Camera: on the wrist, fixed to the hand. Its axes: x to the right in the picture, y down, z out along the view.
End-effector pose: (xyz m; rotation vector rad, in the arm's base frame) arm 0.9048 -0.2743 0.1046 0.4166 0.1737 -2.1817
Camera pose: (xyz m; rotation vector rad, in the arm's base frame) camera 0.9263 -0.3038 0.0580 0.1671 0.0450 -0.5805
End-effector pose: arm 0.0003 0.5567 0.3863 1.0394 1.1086 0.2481
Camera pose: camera -0.0100 0.6144 0.3940 1.4500 -0.0694 1.5482
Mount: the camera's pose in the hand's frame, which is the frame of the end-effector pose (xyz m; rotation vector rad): 0.0269 0.0337 -0.0405 -0.2761 -0.0731 1.5999
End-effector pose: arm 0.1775 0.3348 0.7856 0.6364 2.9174 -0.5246
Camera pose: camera 0.1660 0.3882 0.8082 2.2655 1.4681 0.0889
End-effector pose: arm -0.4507 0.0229 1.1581 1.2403 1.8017 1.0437
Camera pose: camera -0.4811 0.0466 1.2029 2.4485 0.2302 1.8394
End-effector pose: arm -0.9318 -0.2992 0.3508 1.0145 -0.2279 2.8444
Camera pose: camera -0.9828 -0.3236 0.3334 -0.4649 0.9493 -1.5463
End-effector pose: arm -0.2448 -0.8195 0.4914 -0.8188 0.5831 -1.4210
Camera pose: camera -0.2530 -0.8532 0.4435 -0.3453 1.0290 0.1576
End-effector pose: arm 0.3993 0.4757 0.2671 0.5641 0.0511 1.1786
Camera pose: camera 0.3679 0.5241 0.2539 0.3305 -0.7452 2.6423
